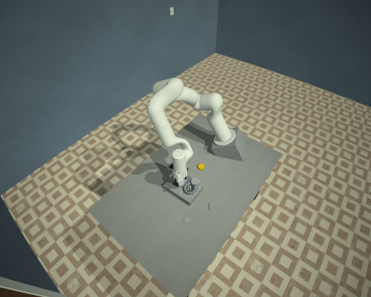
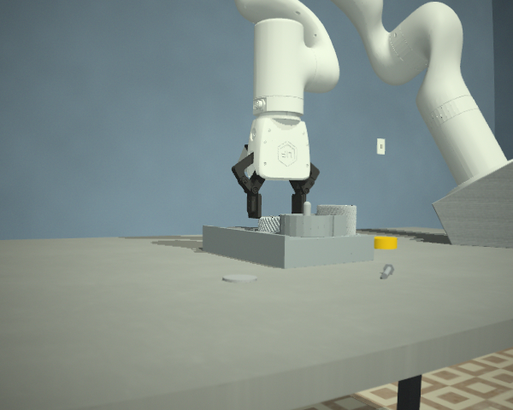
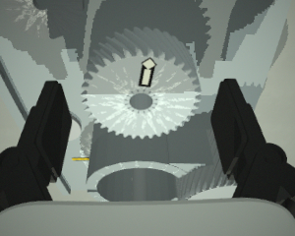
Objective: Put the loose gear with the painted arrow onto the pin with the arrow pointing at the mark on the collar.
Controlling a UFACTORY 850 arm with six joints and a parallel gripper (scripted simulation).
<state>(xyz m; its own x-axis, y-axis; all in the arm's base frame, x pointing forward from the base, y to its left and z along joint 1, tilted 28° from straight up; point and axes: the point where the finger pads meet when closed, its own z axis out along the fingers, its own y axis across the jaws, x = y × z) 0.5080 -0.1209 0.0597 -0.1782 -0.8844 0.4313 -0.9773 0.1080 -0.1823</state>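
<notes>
Now: the gear 2 cm below my hand. Also, from my hand: flat grey disc: 21 cm ahead, 16 cm to the left, 7 cm below; small bolt: 26 cm to the left, 7 cm below, 5 cm ahead; yellow puck: 23 cm behind, 6 cm to the left, 6 cm below.
</notes>
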